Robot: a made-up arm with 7 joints. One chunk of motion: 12 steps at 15 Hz.
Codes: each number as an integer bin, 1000 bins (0 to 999) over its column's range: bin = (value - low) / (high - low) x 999, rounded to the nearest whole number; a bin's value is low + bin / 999 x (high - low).
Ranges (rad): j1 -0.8..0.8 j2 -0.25..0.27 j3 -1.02..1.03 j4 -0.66..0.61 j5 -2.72..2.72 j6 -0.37..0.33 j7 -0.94..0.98
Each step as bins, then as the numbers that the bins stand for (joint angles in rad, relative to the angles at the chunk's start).
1 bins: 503 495 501 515 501 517 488
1 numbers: 0.0056 0.0077 0.0081 -0.0053 0.0082 -0.0077 -0.0021
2 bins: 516 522 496 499 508 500 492
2 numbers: 0.0264 0.0217 -0.0022 -0.0256 0.0463 -0.0196 0.0056
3 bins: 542 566 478 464 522 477 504
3 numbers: 0.0681 0.0446 -0.0391 -0.0701 0.1225 -0.0358 0.0286
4 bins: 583 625 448 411 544 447 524
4 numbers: 0.1337 0.0753 -0.1007 -0.1375 0.2423 -0.0568 0.0671
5 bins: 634 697 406 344 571 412 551
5 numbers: 0.2154 0.1128 -0.1869 -0.2227 0.3893 -0.0813 0.1190
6 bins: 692 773 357 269 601 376 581
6 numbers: 0.3083 0.1524 -0.2874 -0.3180 0.5527 -0.1065 0.1766
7 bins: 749 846 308 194 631 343 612
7 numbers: 0.3996 0.1904 -0.3880 -0.4134 0.7161 -0.1297 0.2362
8 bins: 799 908 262 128 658 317 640
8 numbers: 0.4797 0.2226 -0.4824 -0.4973 0.8631 -0.1479 0.2900
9 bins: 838 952 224 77 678 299 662
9 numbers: 0.5421 0.2455 -0.5603 -0.5621 0.9720 -0.1605 0.3323
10 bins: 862 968 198 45 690 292 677
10 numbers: 0.5806 0.2539 -0.6137 -0.6028 1.0374 -0.1654 0.3611
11 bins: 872 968 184 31 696 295 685
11 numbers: 0.5966 0.2539 -0.6424 -0.6206 1.0700 -0.1633 0.3765
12 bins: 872 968 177 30 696 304 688
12 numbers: 0.5966 0.2539 -0.6568 -0.6219 1.0700 -0.1570 0.3823
